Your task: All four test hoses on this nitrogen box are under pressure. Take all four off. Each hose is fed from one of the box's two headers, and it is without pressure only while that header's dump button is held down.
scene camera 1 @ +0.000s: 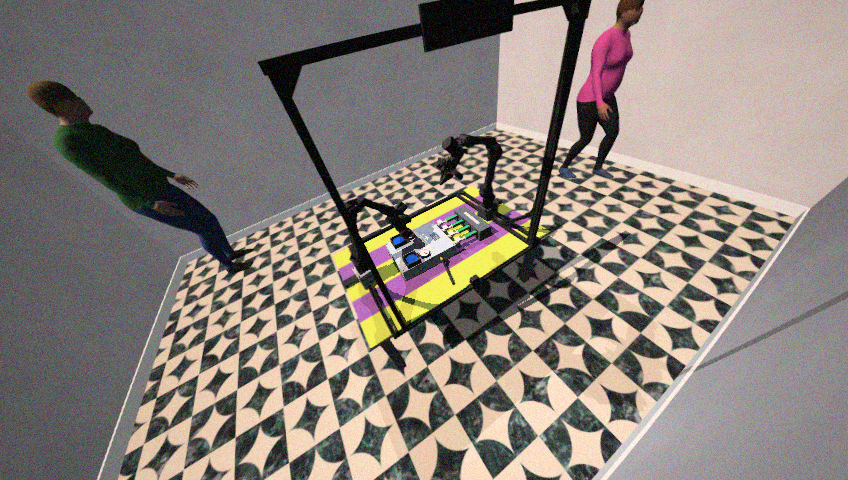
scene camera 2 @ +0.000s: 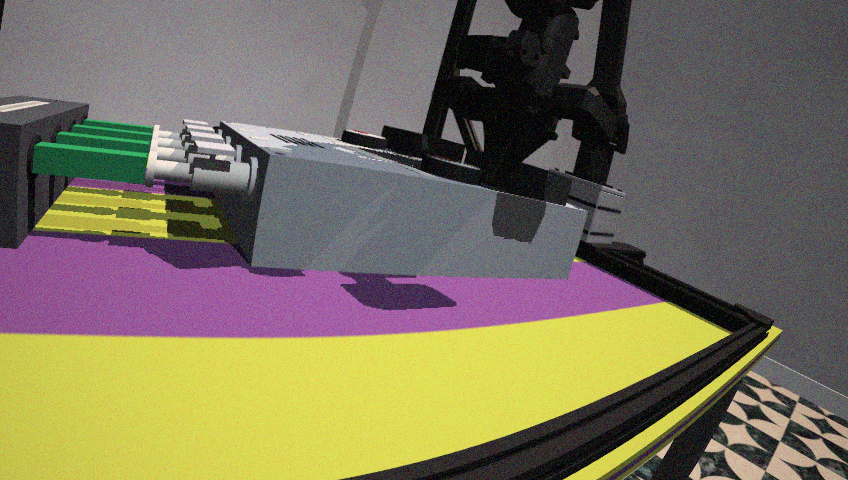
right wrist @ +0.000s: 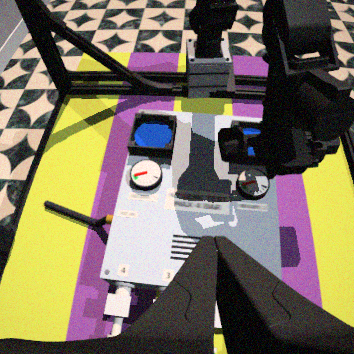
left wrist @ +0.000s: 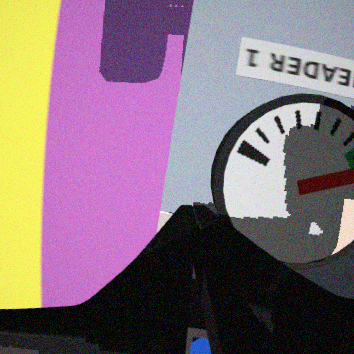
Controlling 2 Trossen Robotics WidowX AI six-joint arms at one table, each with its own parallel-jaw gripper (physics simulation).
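Places are measured from the left arm's base along level axes (x ahead, y left, z up), in millimetres.
Where they show: left gripper, fingertip midpoint: [scene camera 2: 489, 184] [right wrist: 269, 176] [left wrist: 190, 216]; right gripper, fingertip midpoint: [scene camera 1: 440, 184] [right wrist: 211, 246]; left arm's base at its link origin: [scene camera 1: 362, 268] [scene camera 2: 589, 181] [right wrist: 207, 49]; right arm's base at its link origin: [scene camera 1: 487, 205].
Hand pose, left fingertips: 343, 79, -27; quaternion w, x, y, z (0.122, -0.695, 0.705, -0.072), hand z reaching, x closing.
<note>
Each offset is from my left fingertips to the top centre of the thing, as dx, dy, dz. "spot": to the spot under its first point.
The grey nitrogen box [scene camera 1: 416, 271] [scene camera 2: 416, 231] [right wrist: 142, 245] lies on the table. Green hoses @(spot: +326, -64, -26) [scene camera 2: 92, 161] run from its white couplings @(spot: +227, -46, -27) [scene camera 2: 221, 176] to a dark block; all four seem in place. Coupling 4 @(spot: +203, -265, -7) [right wrist: 118, 305] shows in the right wrist view. My left gripper [left wrist: 190, 216] is shut, pointing down at the header 1 button [right wrist: 251, 133], which it partly hides; contact is hidden. The header 1 gauge @(spot: +13, -28, +11) [left wrist: 280, 185] [right wrist: 253, 183] has its needle near the green mark. The other blue button @(-100, -211, +12) [scene camera 1: 412, 258] [right wrist: 153, 135] is uncovered. My right gripper [right wrist: 211, 246] is shut and empty, raised above the table.
The dark block [scene camera 1: 474, 224] [scene camera 2: 17, 178] stands at the hoses' far ends. A black lever @(spot: +22, -385, -70) [right wrist: 70, 212] with an orange joint sticks out from the box's side. Black frame posts [scene camera 1: 550, 136] rise around the table. Two people [scene camera 1: 104, 160] [scene camera 1: 609, 65] stand beyond it.
</note>
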